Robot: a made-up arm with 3 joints. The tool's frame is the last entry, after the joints. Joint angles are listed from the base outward. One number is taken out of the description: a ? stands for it. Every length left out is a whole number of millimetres.
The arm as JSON. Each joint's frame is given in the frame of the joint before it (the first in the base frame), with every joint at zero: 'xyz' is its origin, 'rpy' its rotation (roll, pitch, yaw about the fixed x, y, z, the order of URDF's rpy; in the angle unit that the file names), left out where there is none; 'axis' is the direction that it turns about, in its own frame. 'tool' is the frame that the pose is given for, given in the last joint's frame.
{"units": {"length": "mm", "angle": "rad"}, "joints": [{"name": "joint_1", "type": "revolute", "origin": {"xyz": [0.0, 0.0, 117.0]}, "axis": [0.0, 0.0, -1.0]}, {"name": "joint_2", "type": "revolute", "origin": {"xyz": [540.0, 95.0, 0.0]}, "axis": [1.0, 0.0, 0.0]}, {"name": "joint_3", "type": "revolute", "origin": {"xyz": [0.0, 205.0, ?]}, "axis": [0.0, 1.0, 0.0]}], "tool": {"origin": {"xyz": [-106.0, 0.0, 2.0]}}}
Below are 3 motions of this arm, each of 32 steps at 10 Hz.
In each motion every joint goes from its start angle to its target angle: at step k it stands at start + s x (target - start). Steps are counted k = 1, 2, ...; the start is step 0. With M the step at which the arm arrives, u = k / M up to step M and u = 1 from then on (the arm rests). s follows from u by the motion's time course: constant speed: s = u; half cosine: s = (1 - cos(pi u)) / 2; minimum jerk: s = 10 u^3 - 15 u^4 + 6 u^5.
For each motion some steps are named. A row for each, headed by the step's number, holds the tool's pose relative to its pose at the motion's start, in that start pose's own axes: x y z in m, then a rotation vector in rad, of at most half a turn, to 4 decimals.
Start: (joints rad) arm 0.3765 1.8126 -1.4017
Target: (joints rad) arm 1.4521 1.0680 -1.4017
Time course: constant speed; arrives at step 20
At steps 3, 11, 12, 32:
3: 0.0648 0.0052 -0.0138 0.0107 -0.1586 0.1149
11: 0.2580 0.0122 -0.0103 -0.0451 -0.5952 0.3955
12: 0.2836 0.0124 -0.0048 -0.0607 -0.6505 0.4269
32: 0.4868 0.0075 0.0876 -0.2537 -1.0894 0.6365

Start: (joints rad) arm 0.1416 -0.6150 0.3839
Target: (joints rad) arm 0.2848 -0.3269 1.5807
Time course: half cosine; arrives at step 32
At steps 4, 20, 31, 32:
4: 0.0013 -0.0022 0.0062 0.0118 0.0487 0.0002
20: 0.0587 -0.0613 0.0968 0.2073 0.8729 0.0848
31: 0.1023 -0.0977 0.1197 0.2840 1.2486 0.1789
32: 0.1027 -0.0980 0.1198 0.2845 1.2515 0.1797

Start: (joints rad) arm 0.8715 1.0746 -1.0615
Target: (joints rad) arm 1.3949 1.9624 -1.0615
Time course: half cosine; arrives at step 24
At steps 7, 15, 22, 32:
7: 0.0838 -0.0076 0.0183 0.0490 -0.0940 -0.1714
15: 0.2793 -0.0591 0.1172 0.2356 -0.3610 -0.5637
22: 0.3688 -0.1072 0.2070 0.3881 -0.5299 -0.7601
32: 0.3732 -0.1104 0.2128 0.3980 -0.5399 -0.7707

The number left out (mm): -23.0
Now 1 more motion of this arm.
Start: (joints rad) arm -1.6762 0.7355 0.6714
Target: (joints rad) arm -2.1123 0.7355 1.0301
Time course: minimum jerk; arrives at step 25
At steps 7, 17, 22, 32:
7: 0.0009 0.0203 -0.0176 -0.0285 0.0896 0.0342
17: -0.0091 0.1140 -0.1127 -0.1925 0.5255 0.1809
22: -0.0160 0.1368 -0.1400 -0.2424 0.6389 0.2137
32: -0.0166 0.1386 -0.1423 -0.2466 0.6481 0.2163

